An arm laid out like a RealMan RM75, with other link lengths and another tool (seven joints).
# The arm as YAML. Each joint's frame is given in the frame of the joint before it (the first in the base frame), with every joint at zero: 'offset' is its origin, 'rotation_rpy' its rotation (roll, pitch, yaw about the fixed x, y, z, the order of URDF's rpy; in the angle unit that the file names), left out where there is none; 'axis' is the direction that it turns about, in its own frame. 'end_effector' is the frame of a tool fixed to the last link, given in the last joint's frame.
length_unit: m
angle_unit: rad
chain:
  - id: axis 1
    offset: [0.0, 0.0, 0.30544]
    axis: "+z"
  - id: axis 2
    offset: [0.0, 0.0, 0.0]
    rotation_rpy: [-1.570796, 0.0, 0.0]
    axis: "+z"
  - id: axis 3
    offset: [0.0, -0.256, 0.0]
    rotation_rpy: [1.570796, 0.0, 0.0]
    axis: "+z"
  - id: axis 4
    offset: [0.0, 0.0, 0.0]
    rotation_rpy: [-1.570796, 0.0, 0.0]
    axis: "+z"
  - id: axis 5
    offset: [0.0, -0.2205, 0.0]
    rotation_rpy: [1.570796, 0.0, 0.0]
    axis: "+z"
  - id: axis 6
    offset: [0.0, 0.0, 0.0]
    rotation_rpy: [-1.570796, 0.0, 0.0]
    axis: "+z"
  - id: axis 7
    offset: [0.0, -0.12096, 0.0]
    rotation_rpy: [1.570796, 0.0, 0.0]
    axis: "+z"
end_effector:
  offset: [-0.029, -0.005, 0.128]
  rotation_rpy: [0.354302, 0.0, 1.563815]
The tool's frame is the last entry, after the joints.
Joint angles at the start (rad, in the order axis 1, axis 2, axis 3, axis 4, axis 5, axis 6, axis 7):
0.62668 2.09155 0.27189 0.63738 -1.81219 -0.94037 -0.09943
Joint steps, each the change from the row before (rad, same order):
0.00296 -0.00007 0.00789 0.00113 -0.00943 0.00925 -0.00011
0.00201 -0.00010 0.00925 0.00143 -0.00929 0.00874 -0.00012
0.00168 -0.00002 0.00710 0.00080 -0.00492 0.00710 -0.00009
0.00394 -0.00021 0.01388 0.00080 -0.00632 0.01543 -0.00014
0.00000 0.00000 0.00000 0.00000 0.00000 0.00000 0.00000
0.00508 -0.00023 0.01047 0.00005 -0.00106 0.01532 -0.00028
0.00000 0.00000 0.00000 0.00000 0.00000 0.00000 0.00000
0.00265 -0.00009 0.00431 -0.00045 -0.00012 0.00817 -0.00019
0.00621 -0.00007 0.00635 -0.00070 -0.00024 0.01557 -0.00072
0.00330 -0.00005 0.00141 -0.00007 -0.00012 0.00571 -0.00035
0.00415 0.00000 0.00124 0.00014 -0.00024 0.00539 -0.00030
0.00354 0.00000 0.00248 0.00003 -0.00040 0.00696 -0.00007
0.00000 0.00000 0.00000 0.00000 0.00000 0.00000 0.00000
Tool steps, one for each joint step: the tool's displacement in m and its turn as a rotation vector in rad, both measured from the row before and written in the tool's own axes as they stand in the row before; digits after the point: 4 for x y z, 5 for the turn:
0.0013 0.0010 0.0015 0.00265 0.00366 -0.00486
0.0008 0.0011 0.0013 0.00186 0.00230 -0.00319
0.0001 0.0008 0.0011 0.00202 0.00048 -0.00084
-0.0007 0.0012 0.0024 0.00570 -0.00102 0.00018
0.0000 0.0000 0.0000 0.00000 0.00000 0.00000
-0.0010 0.0007 0.0025 0.00739 -0.00167 0.00130
0.0000 0.0000 0.0000 0.00000 0.00000 0.00000
-0.0005 0.0000 0.0013 0.00479 -0.00074 0.00008
0.0000 0.0001 0.0026 0.00941 0.00044 -0.00197
0.0005 0.0003 0.0011 0.00332 0.00136 -0.00204
0.0008 0.0006 0.0012 0.00258 0.00216 -0.00264
0.0004 0.0003 0.0013 0.00386 0.00134 -0.00146
0.0000 0.0000 0.0000 0.00000 0.00000 0.00000

